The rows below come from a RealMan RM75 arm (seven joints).
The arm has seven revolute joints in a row. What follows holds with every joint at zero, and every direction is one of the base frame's. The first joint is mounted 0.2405 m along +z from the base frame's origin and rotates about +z. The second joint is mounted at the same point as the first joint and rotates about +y. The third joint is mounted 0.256 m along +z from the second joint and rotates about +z. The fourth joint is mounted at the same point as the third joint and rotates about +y. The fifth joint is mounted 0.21 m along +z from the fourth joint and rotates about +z. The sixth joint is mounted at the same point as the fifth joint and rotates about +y. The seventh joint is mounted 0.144 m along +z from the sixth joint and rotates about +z. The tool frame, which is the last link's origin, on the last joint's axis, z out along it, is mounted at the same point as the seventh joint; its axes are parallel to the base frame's.
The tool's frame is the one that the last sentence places.
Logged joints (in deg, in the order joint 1, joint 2, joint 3, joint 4, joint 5, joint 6, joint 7), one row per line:
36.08 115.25 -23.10 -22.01 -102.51 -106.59 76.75
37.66 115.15 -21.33 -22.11 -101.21 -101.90 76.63
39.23 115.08 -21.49 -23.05 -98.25 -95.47 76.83
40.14 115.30 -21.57 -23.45 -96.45 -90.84 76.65
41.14 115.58 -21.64 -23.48 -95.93 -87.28 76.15
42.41 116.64 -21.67 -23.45 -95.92 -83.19 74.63
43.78 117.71 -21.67 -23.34 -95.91 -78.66 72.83
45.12 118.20 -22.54 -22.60 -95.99 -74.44 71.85
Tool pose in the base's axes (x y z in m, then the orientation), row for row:
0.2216 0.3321 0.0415 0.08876 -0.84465 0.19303 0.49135
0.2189 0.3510 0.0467 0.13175 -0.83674 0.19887 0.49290
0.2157 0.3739 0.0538 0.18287 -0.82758 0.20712 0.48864
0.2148 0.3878 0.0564 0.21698 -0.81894 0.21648 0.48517
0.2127 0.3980 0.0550 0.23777 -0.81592 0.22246 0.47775
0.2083 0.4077 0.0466 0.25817 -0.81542 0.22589 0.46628
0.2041 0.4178 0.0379 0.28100 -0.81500 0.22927 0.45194
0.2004 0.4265 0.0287 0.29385 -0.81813 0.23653 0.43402
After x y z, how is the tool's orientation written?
As a quaternion, w x y z.
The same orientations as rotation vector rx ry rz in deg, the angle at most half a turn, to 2 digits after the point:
-144.00 32.91 83.77
-139.16 33.07 81.97
-133.78 33.48 78.99
-129.98 34.36 77.01
-128.09 34.92 75.00
-126.67 35.09 72.43
-125.14 35.20 69.39
-124.81 36.08 66.21

